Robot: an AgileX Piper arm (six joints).
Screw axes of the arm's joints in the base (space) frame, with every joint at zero. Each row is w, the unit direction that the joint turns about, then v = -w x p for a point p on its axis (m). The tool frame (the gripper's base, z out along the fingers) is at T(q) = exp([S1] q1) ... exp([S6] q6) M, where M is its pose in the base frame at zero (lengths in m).
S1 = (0, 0, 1, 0, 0, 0)
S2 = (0, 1, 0, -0.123, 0, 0)
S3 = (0, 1, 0, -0.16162, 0, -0.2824)
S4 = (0.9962, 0, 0.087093, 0, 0.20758, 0)
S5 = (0, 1, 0, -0.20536, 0, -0.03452)
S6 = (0.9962, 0, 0.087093, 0, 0.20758, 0)
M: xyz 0.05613 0 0.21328 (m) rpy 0 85 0 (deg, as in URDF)
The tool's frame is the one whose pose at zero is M.
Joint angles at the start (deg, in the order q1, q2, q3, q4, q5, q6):
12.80, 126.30, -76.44, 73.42, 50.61, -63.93
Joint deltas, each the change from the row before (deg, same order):
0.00, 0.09, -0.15, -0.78, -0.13, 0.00
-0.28, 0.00, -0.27, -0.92, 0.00, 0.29
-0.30, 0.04, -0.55, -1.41, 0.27, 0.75
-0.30, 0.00, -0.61, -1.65, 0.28, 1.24
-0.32, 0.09, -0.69, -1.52, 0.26, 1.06
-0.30, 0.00, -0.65, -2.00, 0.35, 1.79
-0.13, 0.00, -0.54, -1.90, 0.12, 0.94
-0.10, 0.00, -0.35, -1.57, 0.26, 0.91
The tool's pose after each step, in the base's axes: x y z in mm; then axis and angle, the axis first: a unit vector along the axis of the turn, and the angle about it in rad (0 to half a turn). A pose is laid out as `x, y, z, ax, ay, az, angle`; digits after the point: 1 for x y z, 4 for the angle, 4 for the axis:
393.1, 158.0, 110.7, -0.1902, 0.8887, 0.4172, 2.8283
394.2, 155.8, 110.9, -0.1930, 0.8901, 0.4129, 2.8287
395.7, 153.6, 111.7, -0.1969, 0.8913, 0.4083, 2.8336
397.2, 151.2, 112.9, -0.1989, 0.8933, 0.4030, 2.8416
399.2, 148.7, 113.8, -0.2010, 0.8952, 0.3978, 2.8475
400.6, 146.1, 114.8, -0.2009, 0.8982, 0.3911, 2.8609
401.5, 144.3, 115.4, -0.2069, 0.9004, 0.3827, 2.8682
401.7, 142.9, 115.6, -0.2109, 0.9021, 0.3764, 2.8785

